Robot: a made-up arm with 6 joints.
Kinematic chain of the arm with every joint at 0, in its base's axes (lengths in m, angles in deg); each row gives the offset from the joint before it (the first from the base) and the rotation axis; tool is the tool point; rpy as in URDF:
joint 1: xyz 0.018 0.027 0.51 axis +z
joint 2: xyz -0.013 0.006 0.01 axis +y
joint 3: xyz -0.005 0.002 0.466 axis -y
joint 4: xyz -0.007 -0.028 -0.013 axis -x
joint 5: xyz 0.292 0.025 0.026 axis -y
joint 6: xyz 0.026 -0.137 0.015 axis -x
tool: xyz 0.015 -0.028 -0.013 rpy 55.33 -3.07 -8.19
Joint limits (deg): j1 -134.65..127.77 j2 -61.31..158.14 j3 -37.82..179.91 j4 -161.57..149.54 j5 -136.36..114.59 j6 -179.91..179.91
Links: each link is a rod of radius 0.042 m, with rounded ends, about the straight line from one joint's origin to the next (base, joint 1, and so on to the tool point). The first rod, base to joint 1, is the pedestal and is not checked.
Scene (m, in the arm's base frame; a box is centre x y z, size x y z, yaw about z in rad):
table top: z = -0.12
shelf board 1: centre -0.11 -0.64 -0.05 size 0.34 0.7 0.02 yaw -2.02
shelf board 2: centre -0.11 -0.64 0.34 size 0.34 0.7 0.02 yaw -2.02
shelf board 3: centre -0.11 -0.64 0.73 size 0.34 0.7 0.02 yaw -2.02
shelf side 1: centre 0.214 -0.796 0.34 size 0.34 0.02 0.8 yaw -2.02
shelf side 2: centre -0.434 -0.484 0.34 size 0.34 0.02 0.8 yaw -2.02
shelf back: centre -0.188 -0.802 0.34 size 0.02 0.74 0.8 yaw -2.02
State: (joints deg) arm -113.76 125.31 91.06 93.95 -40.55 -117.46
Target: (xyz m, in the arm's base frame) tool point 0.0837 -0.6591 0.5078
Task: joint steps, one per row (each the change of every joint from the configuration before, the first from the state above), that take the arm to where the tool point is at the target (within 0.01 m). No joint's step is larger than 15 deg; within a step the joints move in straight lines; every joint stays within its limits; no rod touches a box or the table.
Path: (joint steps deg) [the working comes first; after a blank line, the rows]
Joints at the target: -83.53 70.56 23.77 101.19 -53.00 -116.81
Straight joint move there: touches shelf board 2.

1: 9.96 -3.06 -13.78 1.61 -13.82 -10.63
2: 9.96 -3.05 -13.78 1.60 -13.82 -10.63
3: 9.96 -3.06 -13.78 1.61 -13.82 -10.63
4: 9.96 -3.05 -13.78 1.61 -13.82 -10.63
5: 9.96 -3.06 -13.78 1.60 -13.82 -10.63
6: -1.40 -13.82 -11.41 1.13 13.96 12.83
7: -1.40 -13.83 -11.41 1.12 13.95 12.82
8: -1.39 -13.82 -11.41 1.12 13.95 12.83
9: -1.40 -13.83 -11.41 1.13 13.96 12.82
10: -3.50 3.96 11.82 -1.33 0.20 0.63
11: -3.49 3.96 11.81 -1.32 0.21 0.62
12: -3.50 3.95 11.81 -1.32 0.21 0.63
13: -3.49 3.96 11.81 -1.32 0.21 0.62

